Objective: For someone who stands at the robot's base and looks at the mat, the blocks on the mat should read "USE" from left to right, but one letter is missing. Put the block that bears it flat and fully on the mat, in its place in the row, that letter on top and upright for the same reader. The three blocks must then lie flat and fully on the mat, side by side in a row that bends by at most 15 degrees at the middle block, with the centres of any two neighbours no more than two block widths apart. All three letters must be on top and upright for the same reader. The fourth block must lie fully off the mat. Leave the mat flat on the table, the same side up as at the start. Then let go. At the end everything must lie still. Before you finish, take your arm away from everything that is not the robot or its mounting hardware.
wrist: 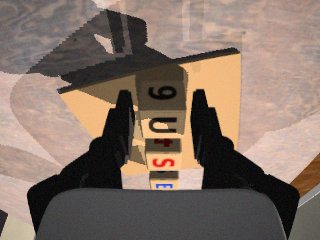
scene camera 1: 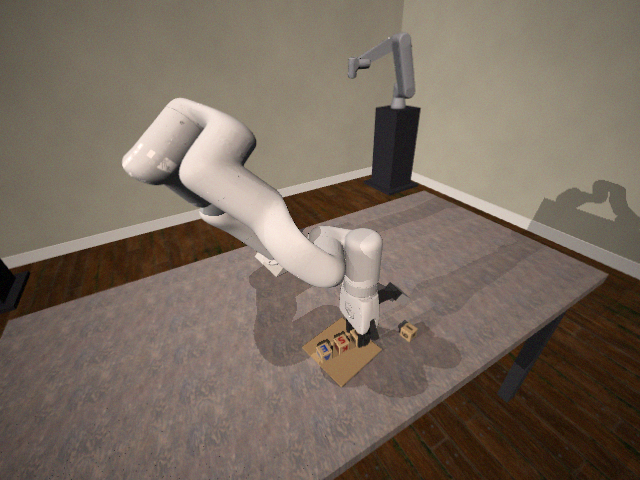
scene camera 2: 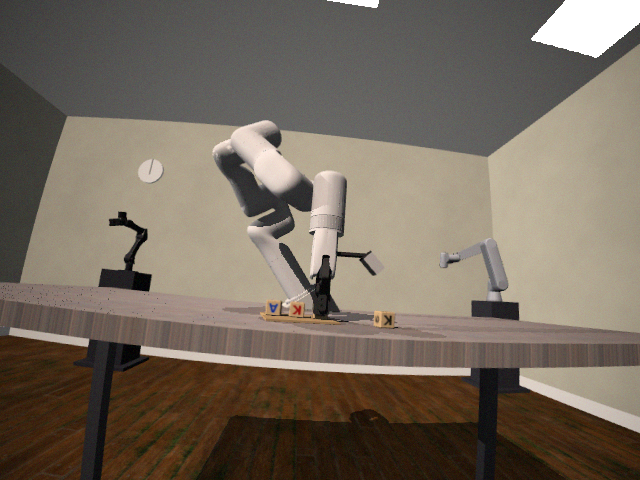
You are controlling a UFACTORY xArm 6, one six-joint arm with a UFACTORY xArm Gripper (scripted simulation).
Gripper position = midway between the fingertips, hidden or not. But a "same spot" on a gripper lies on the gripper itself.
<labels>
My gripper shows in the wrist view, in scene camera 1 (357,337) and in scene camera 2. The same spot on my gripper: (wrist: 227,168) is (scene camera 2: 329,284).
</labels>
